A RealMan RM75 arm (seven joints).
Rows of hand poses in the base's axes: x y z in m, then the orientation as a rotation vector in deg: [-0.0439, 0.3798, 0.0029, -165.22, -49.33, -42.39]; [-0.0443, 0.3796, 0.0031, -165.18, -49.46, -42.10]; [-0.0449, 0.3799, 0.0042, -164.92, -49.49, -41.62]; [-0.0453, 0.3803, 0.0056, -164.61, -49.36, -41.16]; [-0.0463, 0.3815, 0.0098, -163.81, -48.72, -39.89]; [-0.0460, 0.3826, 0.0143, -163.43, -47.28, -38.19]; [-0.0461, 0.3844, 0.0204, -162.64, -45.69, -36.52]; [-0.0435, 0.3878, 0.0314, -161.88, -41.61, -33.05]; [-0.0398, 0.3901, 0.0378, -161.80, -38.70, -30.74]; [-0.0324, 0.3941, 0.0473, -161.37, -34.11, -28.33]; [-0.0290, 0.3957, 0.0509, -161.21, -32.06, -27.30]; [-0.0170, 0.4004, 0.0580, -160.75, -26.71, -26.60]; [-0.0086, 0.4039, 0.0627, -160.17, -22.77, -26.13]
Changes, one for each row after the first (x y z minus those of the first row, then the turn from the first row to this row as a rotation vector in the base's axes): [-0.0004, -0.0002, 0.0002, -0.01, 0.19, 0.11]; [-0.0010, 0.0001, 0.0013, 0.22, 0.53, 0.26]; [-0.0014, 0.0005, 0.0027, 0.56, 0.88, 0.34]; [-0.0024, 0.0017, 0.0069, 1.56, 1.87, 0.41]; [-0.0021, 0.0028, 0.0114, 2.51, 3.19, -0.11]; [-0.0022, 0.0046, 0.0175, 3.87, 4.55, -0.57]; [0.0004, 0.0080, 0.0285, 6.14, 7.37, -2.37]; [0.0041, 0.0103, 0.0349, 7.27, 9.22, -3.90]; [0.0115, 0.0143, 0.0444, 9.25, 11.33, -6.33]; [0.0149, 0.0159, 0.0480, 10.07, 12.22, -7.45]; [0.0269, 0.0206, 0.0551, 12.22, 13.18, -10.53]; [0.0353, 0.0241, 0.0598, 13.95, 13.86, -12.77]
